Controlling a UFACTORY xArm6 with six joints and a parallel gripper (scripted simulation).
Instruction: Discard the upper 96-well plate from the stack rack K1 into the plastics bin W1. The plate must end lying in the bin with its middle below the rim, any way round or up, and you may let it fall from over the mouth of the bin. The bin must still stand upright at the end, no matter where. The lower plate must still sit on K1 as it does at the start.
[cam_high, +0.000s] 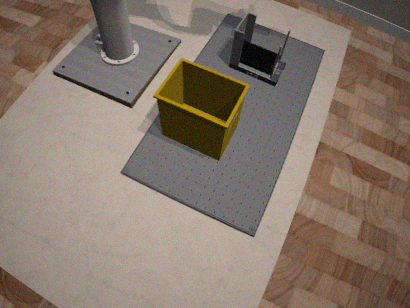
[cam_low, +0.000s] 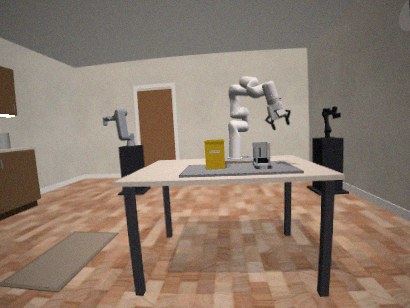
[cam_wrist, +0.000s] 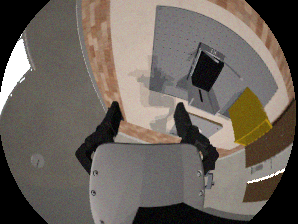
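Right now my hand is 1 cm short of the black 96-well plate, 13 cm to the left of it and 21 cm above it. Also, from my hand: pale plate: 1 cm ahead, 13 cm to the right, 23 cm below; then yellow plastics bin W1: 6 cm behind, 43 cm to the right, 16 cm below.
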